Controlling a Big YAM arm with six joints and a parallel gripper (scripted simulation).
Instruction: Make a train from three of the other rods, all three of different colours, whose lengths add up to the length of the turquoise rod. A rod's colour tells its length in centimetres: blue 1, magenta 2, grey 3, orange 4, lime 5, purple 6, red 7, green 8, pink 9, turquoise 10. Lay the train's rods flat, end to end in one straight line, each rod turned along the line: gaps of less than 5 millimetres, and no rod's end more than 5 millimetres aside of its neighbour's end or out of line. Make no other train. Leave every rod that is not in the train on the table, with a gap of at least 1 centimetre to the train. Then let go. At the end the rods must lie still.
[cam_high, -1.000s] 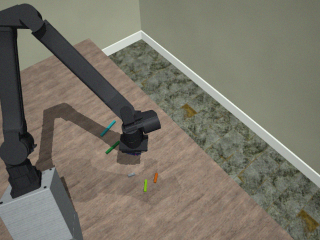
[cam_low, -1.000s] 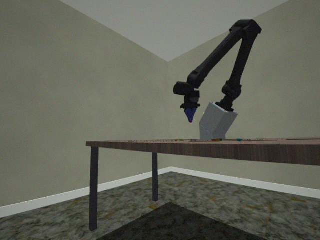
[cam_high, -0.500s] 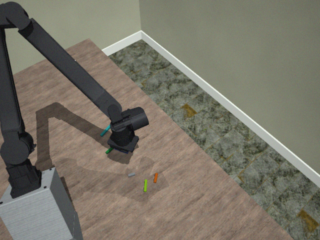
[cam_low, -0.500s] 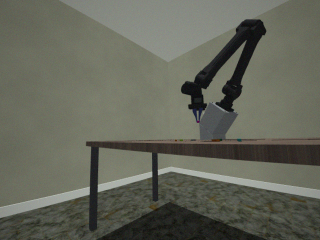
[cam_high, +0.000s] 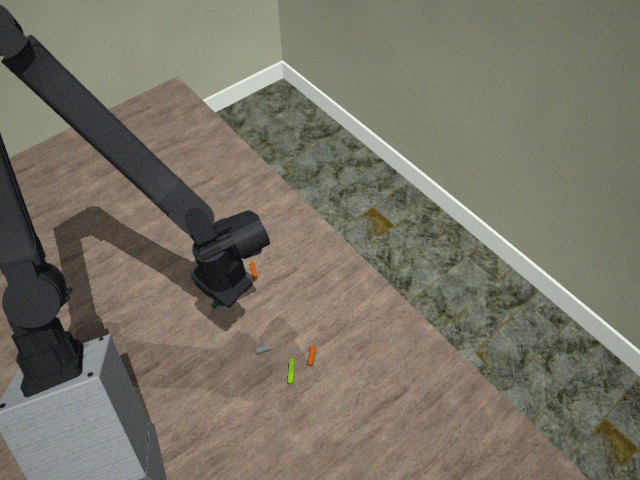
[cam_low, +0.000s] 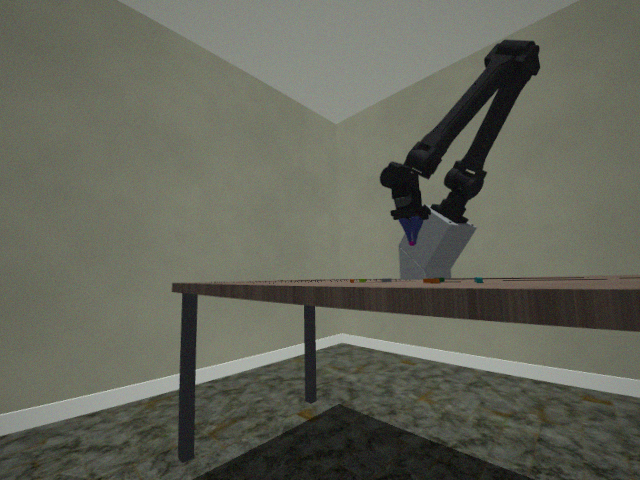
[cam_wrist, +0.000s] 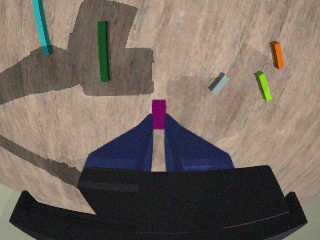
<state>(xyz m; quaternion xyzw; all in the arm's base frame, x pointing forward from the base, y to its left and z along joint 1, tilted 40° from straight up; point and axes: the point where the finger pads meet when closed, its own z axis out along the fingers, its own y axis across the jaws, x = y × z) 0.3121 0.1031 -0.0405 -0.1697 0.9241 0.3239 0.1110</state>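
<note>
Right now the green rod is 1 cm ahead of my hand, 8 cm to the left of it and 11 cm below it. Round my hand: lime rod 6 cm ahead, 15 cm to the right, 11 cm below; then grey rod 3 cm ahead, 8 cm to the right, 11 cm below; then magenta rod 1 cm ahead, 1 cm below.
</note>
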